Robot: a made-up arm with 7 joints.
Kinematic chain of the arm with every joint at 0, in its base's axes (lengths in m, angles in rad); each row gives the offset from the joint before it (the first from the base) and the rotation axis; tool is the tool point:
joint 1: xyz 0 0 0.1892 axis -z
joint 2: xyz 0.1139 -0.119 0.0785 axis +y
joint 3: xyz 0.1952 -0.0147 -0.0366 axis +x
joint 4: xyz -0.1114 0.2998 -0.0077 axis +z
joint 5: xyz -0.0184 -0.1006 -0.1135 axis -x
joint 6: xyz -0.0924 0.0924 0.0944 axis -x
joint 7: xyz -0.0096 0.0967 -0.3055 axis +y
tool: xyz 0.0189 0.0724 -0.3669
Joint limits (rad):
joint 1: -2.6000..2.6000
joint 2: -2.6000..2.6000
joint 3: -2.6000..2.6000
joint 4: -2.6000..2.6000
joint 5: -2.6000..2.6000
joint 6: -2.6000..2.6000
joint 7: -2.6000..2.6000
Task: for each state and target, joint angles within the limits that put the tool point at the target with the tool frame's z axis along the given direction. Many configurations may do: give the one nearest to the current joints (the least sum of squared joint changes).
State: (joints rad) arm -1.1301 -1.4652 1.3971 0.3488 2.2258 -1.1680 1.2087
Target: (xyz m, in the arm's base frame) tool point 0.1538 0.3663 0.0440 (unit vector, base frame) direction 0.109 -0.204 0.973
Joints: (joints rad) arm -0.8596 -1.5777 1.5943 0.3493 2.6000 -0.3339 1.9112
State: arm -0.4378 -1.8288 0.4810 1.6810 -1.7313 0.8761 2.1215
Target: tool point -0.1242 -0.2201 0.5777 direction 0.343 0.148 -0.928
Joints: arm -0.3671 -2.1677 0.9662 1.9375 -2.0181 0.3197 2.5928
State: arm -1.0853 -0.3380 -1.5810 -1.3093 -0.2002 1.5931 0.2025
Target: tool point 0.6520 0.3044 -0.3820 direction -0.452 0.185 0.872
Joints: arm -1.3763 -1.0938 -1.4686 -1.5218 -0.3046 1.3109 0.3111
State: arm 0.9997 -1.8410 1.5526 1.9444 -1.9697 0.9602 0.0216
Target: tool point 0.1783 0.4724 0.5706 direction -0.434 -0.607 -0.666
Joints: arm 0.3716 -2.2560 1.3202 2.4157 -1.3734 1.3622 0.5729
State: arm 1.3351 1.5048 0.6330 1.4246 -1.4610 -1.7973 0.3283
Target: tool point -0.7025 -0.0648 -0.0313 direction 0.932 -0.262 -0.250
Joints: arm 1.6331 1.5832 0.9839 0.9934 -1.5400 -1.8524 0.8016
